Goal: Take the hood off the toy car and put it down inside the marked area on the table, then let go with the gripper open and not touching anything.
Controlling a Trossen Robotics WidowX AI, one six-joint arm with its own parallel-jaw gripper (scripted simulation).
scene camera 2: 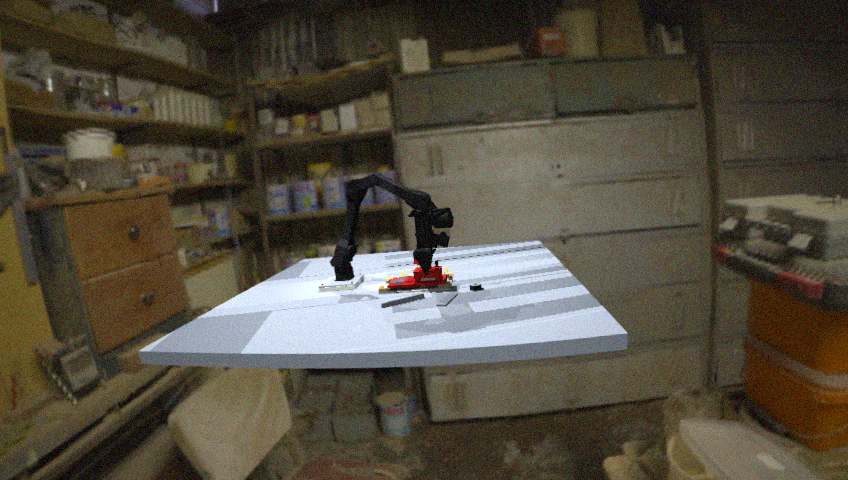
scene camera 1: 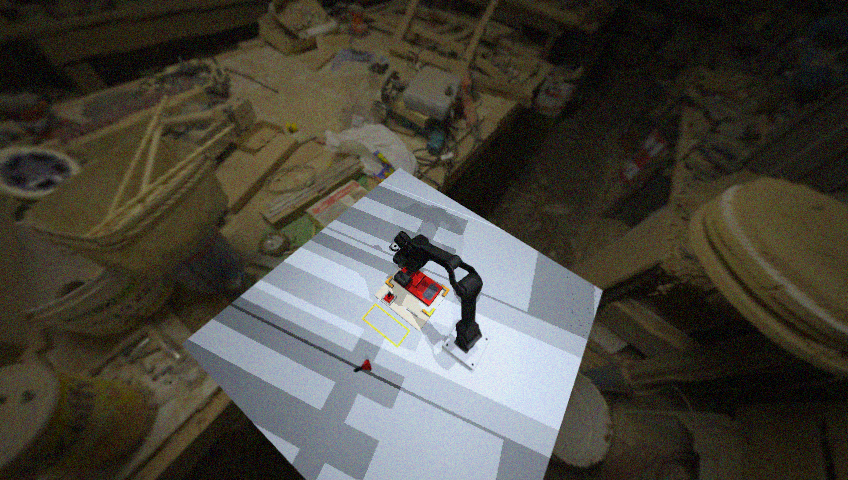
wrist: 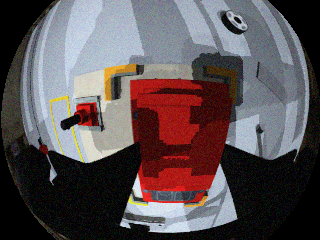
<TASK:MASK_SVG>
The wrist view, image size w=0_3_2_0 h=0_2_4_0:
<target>my gripper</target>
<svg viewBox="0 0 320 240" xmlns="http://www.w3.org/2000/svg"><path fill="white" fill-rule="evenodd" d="M15 179L31 211L53 231L69 240L229 240L232 237L236 237L235 240L267 240L299 203L311 179L317 155L305 145L297 155L295 164L293 160L296 159L297 148L277 159L268 160L225 143L220 167L231 189L237 220L219 227L192 232L148 232L120 227L123 221L121 217L131 197L129 195L140 169L140 141L92 163L83 163L55 151L48 151L48 160L45 153L29 144L29 147L15 156ZM51 164L56 171L56 177L53 177L52 183L51 180L49 180L49 175L51 175Z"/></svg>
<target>red hood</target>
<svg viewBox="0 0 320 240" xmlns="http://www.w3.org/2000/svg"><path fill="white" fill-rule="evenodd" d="M137 93L137 132L139 132L141 171L144 173L144 188L151 189L151 191L167 192L201 191L201 189L211 188L213 177L216 175L221 156L223 156L225 143L227 143L232 97L208 95L208 93Z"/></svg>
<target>red toy car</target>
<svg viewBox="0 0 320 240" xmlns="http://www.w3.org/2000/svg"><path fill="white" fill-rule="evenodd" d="M140 164L137 175L139 175L141 196L143 196L144 201L149 201L149 203L195 203L195 201L203 200L205 189L184 192L151 191L151 189L145 189L144 173L141 171ZM133 144L140 141L139 132L137 132L137 93L208 93L208 95L228 97L229 84L197 80L131 80L129 96L131 96Z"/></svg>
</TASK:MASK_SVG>
